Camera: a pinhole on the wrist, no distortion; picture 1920 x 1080 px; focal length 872.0 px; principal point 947.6 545.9 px. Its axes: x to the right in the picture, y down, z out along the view. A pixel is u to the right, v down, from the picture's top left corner.
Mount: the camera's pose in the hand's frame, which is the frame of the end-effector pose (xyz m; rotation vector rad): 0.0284 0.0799 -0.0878 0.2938 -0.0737 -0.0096
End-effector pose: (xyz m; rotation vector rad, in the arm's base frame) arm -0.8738 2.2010 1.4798 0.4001 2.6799 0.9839
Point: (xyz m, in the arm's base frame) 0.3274 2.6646 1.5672
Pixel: outside the picture
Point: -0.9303 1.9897 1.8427
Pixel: behind the camera
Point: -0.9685 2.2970 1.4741
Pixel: 1731 592
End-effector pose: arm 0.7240 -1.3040 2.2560 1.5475 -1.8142 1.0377
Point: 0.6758 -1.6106 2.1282
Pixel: 1129 766
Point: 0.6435 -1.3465 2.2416
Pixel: 1014 809
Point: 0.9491 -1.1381 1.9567
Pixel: outside the picture
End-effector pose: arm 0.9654 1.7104 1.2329 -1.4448 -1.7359 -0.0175
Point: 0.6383 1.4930 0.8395
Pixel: 224 381
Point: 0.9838 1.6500 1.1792
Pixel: 84 264
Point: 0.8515 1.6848 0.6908
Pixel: 304 955
